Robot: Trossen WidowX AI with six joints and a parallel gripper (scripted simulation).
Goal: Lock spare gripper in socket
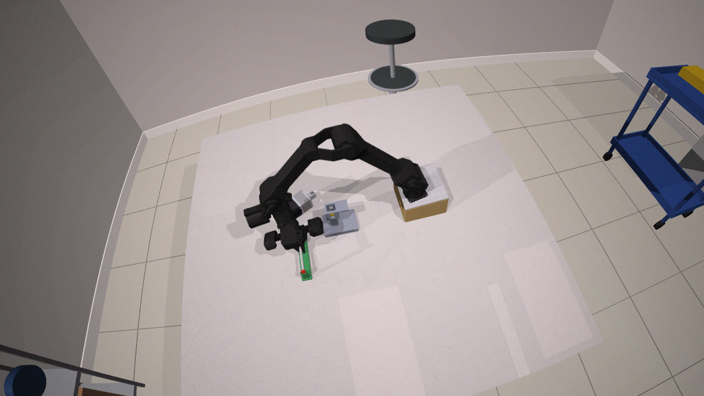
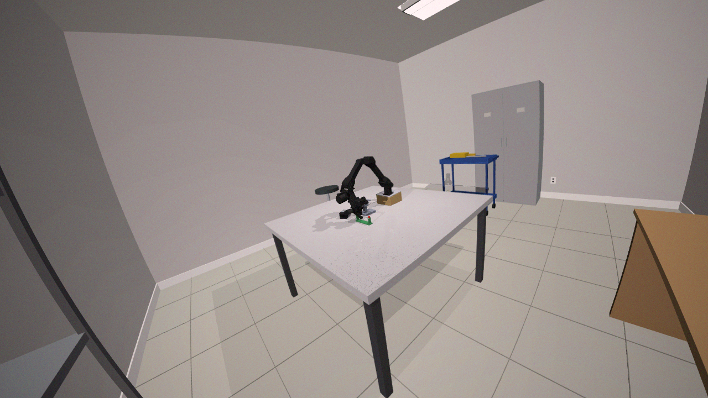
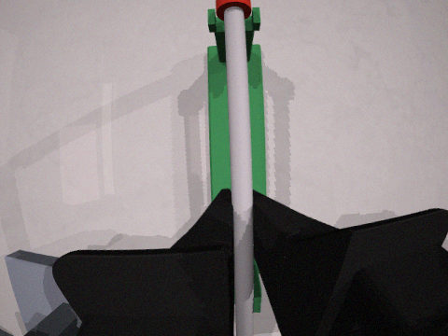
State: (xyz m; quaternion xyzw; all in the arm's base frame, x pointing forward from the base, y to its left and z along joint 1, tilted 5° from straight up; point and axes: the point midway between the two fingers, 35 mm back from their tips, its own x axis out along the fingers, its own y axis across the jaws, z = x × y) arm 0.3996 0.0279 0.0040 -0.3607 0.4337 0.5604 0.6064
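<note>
Now: the green pin rest 20 mm to the left of my gripper tip. Round my gripper tip: spare gripper: 50 mm behind, 200 mm to the right; grey mount: 140 mm behind, 70 mm to the right, 30 mm above.
</note>
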